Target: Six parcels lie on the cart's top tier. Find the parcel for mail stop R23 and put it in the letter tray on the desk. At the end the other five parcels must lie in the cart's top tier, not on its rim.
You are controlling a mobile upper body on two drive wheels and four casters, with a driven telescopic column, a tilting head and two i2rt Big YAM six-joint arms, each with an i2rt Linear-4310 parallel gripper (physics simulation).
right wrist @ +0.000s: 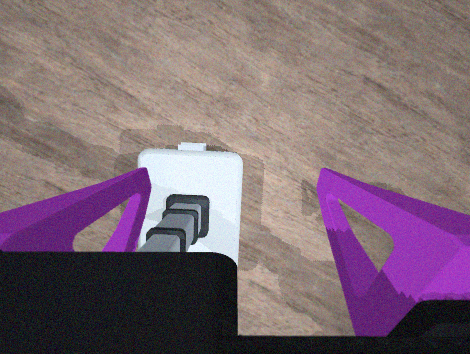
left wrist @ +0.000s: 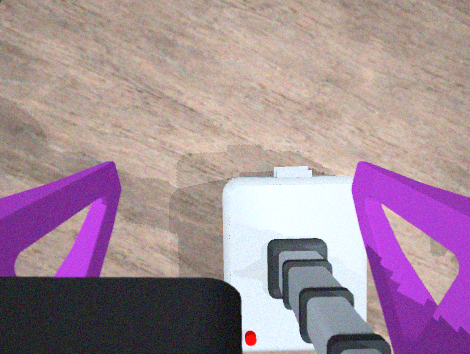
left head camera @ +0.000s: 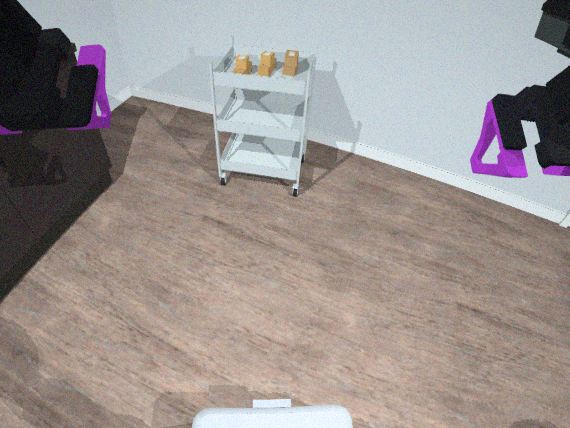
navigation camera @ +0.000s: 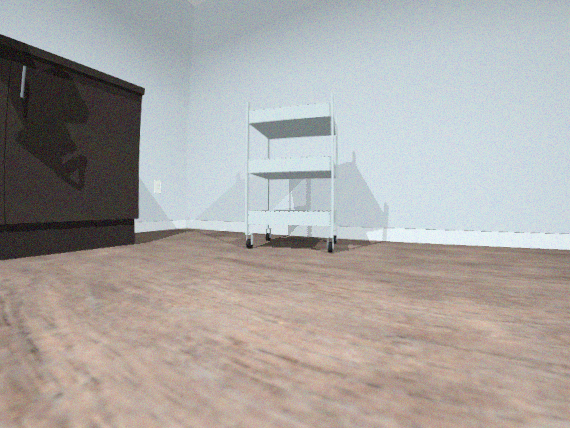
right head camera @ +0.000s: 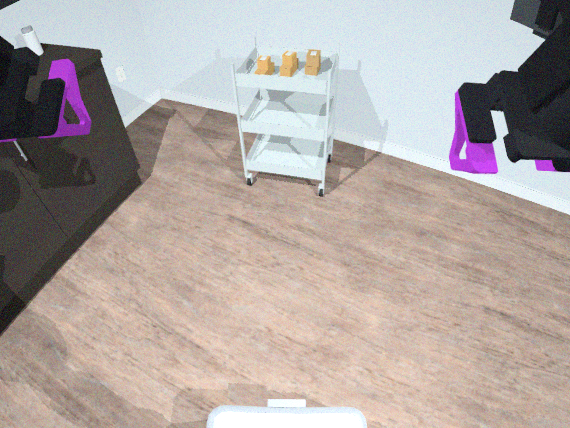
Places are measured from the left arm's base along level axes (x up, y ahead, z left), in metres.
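Pixels of known places: left gripper, fingertip midpoint: (left wrist: 236,175) (left head camera: 63,123) (right head camera: 51,131); right gripper, fingertip midpoint: (right wrist: 234,177) (left head camera: 509,167) (right head camera: 495,163).
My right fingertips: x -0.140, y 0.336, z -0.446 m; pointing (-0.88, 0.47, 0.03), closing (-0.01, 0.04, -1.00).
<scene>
Ahead of a thing's pixels: the offset from my right fingertips to its middle. "pt": to the spot under its first point.
A white three-tier cart {pt dx -0.572, dy +1.210, dz +0.253 m} (left head camera: 260,82) (right head camera: 282,82) (navigation camera: 290,111) stands by the wall, apart from both grippers. Small orange-brown parcels sit on its top tier in three groups: left (left head camera: 242,62) (right head camera: 264,62), middle (left head camera: 267,57) (right head camera: 289,60) and right (left head camera: 291,62) (right head camera: 313,62). Pale labels show on some; their text is too small to read. My left gripper (left wrist: 236,175) is open and empty at the left of the head views. My right gripper (right wrist: 234,177) (left head camera: 534,170) is open and empty at the right. The letter tray does not show.
A dark cabinet {pt dx -0.851, dy +1.158, dz +1.172 m} (right head camera: 110,145) (navigation camera: 100,160) stands at the left, with a white object (right head camera: 32,41) on its top. Walls meet in a corner behind the cart. My white base (left head camera: 272,419) (right head camera: 286,419) (left wrist: 260,210) (right wrist: 220,175) shows below. Wood floor lies between it and the cart.
</scene>
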